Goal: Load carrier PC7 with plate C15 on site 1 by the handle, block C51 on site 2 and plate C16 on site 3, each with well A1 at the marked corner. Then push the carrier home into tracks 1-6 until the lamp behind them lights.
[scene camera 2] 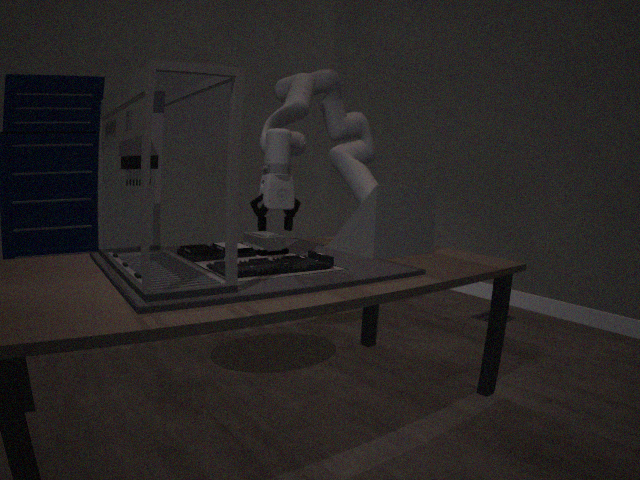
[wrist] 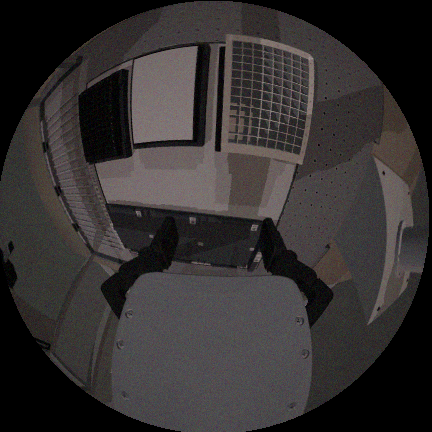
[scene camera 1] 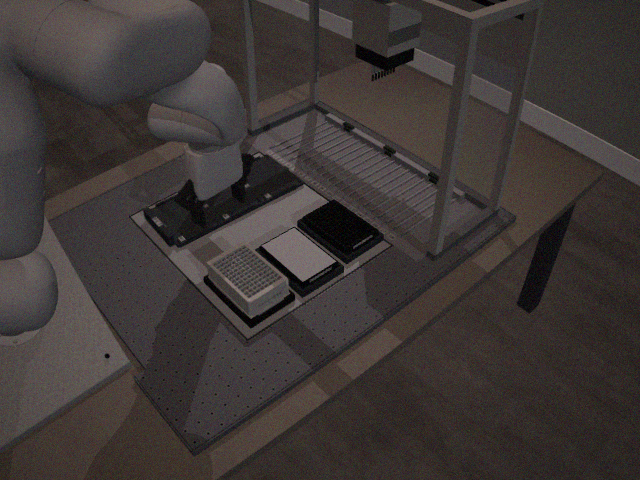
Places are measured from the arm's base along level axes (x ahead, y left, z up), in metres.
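Where they show: gripper, fingertip midpoint: (scene camera 2: 275, 230) (wrist: 218, 228) (scene camera 1: 219, 211); arm's base, link origin: (scene camera 2: 380, 212) (wrist: 401, 248).
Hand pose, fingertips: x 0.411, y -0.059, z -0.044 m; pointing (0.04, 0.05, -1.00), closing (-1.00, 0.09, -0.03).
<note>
Each offset is from my fingertips to the top centre of the thing. "spot": to the spot under its first point.
The carrier @(0.094 m ahead, 0.095 m left, 0.053 m down) (scene camera 1: 281, 183) (scene camera 2: 279, 266) (wrist: 215, 240) is a long dark tray lying flat, its sites showing no plate or block. My gripper (scene camera 1: 219, 210) (scene camera 2: 275, 228) (wrist: 218, 228) is open and empty, above the carrier. A pale deep-well block @(0.057 m back, 0.122 m right, 0.030 m down) (scene camera 1: 248, 281) (scene camera 2: 264, 238) (wrist: 270, 100) sits on a black stand at the near end of the row. A plate with a white top @(0.052 m ahead, 0.144 m right, 0.057 m down) (scene camera 1: 299, 255) (wrist: 164, 97) sits on the middle stand. A black plate @(0.166 m ahead, 0.151 m right, 0.057 m down) (scene camera 1: 340, 224) (scene camera 2: 195, 251) (wrist: 104, 120) sits on the stand nearest the tracks. Labels, the marked corners and handle are too dark to make out.
The ribbed track deck (scene camera 1: 351, 170) (scene camera 2: 165, 271) (wrist: 75, 185) lies beyond the carrier, inside a frame with upright posts (scene camera 1: 452, 155) (scene camera 2: 232, 180). A pipetting head @(spot: 0.355 m ahead, 0.102 m right, 0.264 m up) (scene camera 1: 385, 31) hangs over it. Small dark blocks @(spot: 0.440 m ahead, 0.077 m right, 0.064 m down) (scene camera 1: 388, 150) line its back rail. No lit lamp can be made out.
</note>
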